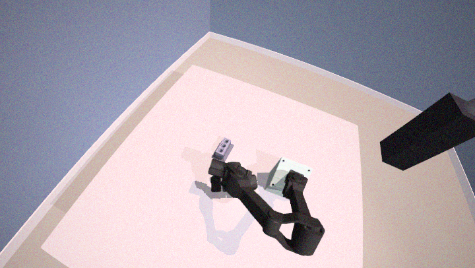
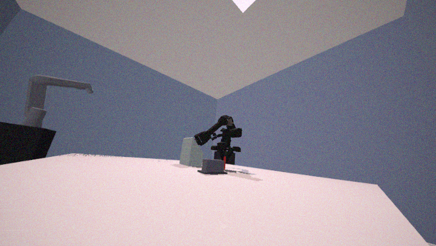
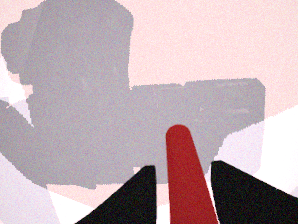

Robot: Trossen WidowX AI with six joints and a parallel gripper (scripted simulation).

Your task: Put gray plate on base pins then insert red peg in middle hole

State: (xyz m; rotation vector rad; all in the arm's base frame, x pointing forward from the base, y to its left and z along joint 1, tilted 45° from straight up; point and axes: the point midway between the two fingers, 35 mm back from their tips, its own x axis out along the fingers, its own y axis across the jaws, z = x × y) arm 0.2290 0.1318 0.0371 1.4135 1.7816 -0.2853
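The gray plate is 18 cm to the right of my gripper tip and 12 cm ahead of it. Round my gripper tip: base 18 cm to the right, 12 cm ahead, 3 cm below; red peg right at my gripper tip.
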